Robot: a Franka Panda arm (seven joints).
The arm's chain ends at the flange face. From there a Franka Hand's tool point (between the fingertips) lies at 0.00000 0.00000 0.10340 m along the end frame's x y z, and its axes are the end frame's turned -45 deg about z.
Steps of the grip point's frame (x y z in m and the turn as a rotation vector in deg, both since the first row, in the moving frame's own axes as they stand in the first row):
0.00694 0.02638 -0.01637 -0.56 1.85 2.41
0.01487 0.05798 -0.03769 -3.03 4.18 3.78
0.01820 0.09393 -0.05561 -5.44 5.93 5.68
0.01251 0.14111 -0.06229 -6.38 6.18 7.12
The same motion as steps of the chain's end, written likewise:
0.02045 0.01533 -0.01631 0.91 1.70 2.41
0.04228 0.03164 -0.03727 0.81 5.10 3.78
0.06482 0.05345 -0.05459 0.35 8.04 5.68
0.09272 0.08969 -0.06105 -0.14 8.88 7.12

